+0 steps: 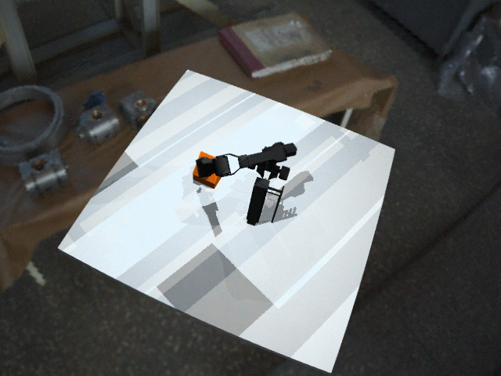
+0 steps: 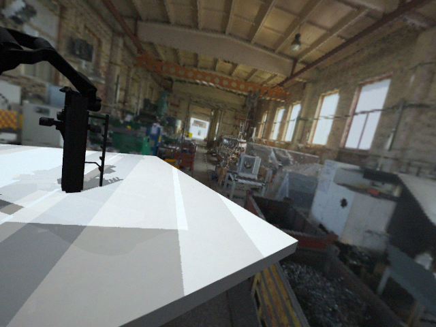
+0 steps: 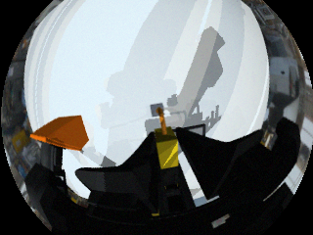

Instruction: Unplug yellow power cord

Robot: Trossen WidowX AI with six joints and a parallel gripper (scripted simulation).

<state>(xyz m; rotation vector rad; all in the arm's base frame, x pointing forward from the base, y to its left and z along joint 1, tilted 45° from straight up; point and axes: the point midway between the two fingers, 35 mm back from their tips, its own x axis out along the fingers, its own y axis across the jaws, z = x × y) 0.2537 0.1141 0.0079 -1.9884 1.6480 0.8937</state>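
Right now my gripper tip is 1 cm short of the yellow plug and 5 cm to the left of it.
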